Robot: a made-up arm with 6 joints. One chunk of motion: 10 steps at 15 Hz.
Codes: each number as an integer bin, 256 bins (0 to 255) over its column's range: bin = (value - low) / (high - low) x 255, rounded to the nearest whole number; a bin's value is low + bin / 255 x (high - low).
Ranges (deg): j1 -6..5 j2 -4..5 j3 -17..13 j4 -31..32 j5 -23..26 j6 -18..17
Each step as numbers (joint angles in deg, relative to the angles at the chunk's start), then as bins.
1 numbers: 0.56 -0.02 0.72 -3.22 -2.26 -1.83
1 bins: 152 113 151 112 108 118
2 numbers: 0.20 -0.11 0.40 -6.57 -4.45 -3.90
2 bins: 144 110 148 99 97 103
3 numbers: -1.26 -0.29 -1.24 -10.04 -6.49 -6.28
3 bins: 110 105 134 85 86 85
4 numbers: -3.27 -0.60 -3.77 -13.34 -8.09 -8.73
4 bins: 63 96 112 71 78 68
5 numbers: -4.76 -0.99 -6.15 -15.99 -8.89 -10.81
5 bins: 29 85 92 61 73 52
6 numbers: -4.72 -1.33 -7.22 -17.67 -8.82 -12.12
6 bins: 30 76 83 54 74 43
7 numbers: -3.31 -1.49 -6.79 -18.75 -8.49 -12.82
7 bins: 62 71 87 50 76 38
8 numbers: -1.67 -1.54 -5.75 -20.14 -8.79 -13.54
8 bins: 100 70 96 44 74 32
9 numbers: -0.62 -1.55 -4.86 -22.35 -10.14 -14.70
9 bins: 125 69 103 35 67 24
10 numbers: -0.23 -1.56 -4.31 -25.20 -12.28 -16.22
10 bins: 134 69 108 23 56 13
